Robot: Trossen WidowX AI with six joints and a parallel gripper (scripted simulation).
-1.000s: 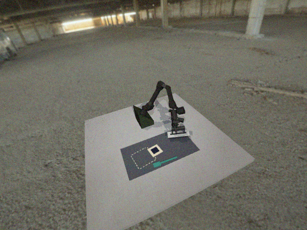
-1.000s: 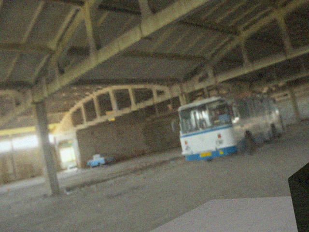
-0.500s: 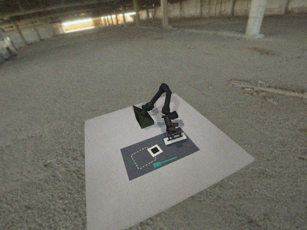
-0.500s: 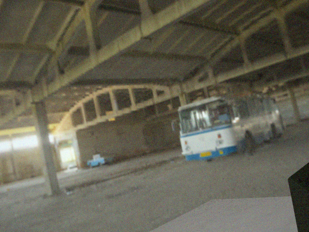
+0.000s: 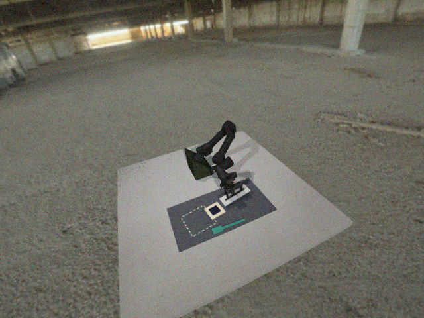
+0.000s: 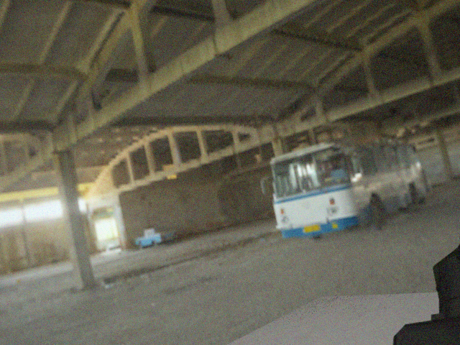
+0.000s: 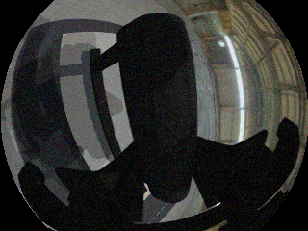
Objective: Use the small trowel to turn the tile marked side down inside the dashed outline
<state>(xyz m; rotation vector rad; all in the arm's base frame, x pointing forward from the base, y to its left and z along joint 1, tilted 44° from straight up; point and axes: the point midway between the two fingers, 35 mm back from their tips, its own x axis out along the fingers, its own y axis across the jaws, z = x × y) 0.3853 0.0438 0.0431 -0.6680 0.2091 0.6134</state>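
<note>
Right now my gripper tip is 10 mm past the dark mat, 100 mm to the left of it and 110 mm above it. The rest, counted from my gripper tip: cream tile 20 mm behind, 140 mm to the right, 90 mm below; then teal trowel 120 mm ahead, 140 mm to the right, 90 mm below.
</note>
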